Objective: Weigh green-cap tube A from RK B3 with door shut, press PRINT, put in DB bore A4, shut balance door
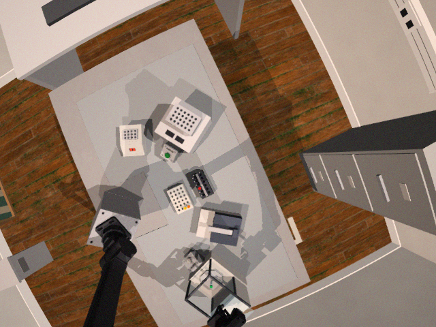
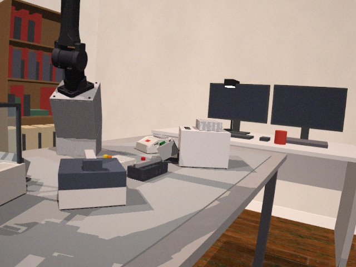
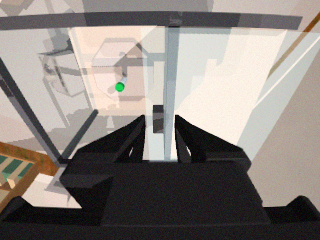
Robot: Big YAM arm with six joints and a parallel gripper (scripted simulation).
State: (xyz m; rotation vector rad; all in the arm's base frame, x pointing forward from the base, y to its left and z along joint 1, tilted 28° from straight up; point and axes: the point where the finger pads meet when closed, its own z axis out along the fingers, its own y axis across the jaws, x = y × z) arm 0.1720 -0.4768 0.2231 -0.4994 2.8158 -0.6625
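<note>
Now: the pale pan 20 mm behind my hand, 60 mm to the left of it and 140 mm below it. Round my hand: spectrophotometer 160 mm ahead, 260 mm to the left, 160 mm below; then tinted glass pane 10 mm ahead, 30 mm to the right, 10 mm below; then white print key 60 mm behind, 200 mm to the left, 150 mm below.
</note>
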